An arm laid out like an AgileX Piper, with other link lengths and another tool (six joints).
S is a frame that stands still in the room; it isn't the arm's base.
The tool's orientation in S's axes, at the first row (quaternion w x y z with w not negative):
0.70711, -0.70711, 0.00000, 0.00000
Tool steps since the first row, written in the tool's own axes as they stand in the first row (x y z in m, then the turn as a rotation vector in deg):
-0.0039, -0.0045, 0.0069, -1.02, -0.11, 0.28
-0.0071, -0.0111, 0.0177, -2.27, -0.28, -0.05
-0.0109, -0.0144, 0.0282, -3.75, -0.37, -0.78
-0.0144, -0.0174, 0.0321, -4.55, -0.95, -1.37
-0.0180, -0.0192, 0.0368, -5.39, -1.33, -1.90
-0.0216, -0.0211, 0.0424, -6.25, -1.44, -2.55
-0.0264, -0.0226, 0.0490, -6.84, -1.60, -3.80
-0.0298, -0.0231, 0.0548, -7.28, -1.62, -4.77
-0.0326, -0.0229, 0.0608, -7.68, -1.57, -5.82
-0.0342, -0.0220, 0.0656, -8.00, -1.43, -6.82
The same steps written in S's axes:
-0.0039, 0.0069, 0.0045, -1.02, 0.28, 0.11
-0.0071, 0.0177, 0.0111, -2.27, -0.05, 0.28
-0.0109, 0.0282, 0.0144, -3.75, -0.78, 0.37
-0.0144, 0.0321, 0.0174, -4.55, -1.37, 0.95
-0.0180, 0.0368, 0.0192, -5.39, -1.90, 1.33
-0.0216, 0.0424, 0.0211, -6.25, -2.55, 1.44
-0.0264, 0.0490, 0.0226, -6.84, -3.80, 1.60
-0.0298, 0.0548, 0.0231, -7.28, -4.77, 1.62
-0.0326, 0.0608, 0.0229, -7.68, -5.82, 1.57
-0.0342, 0.0656, 0.0220, -8.00, -6.82, 1.43

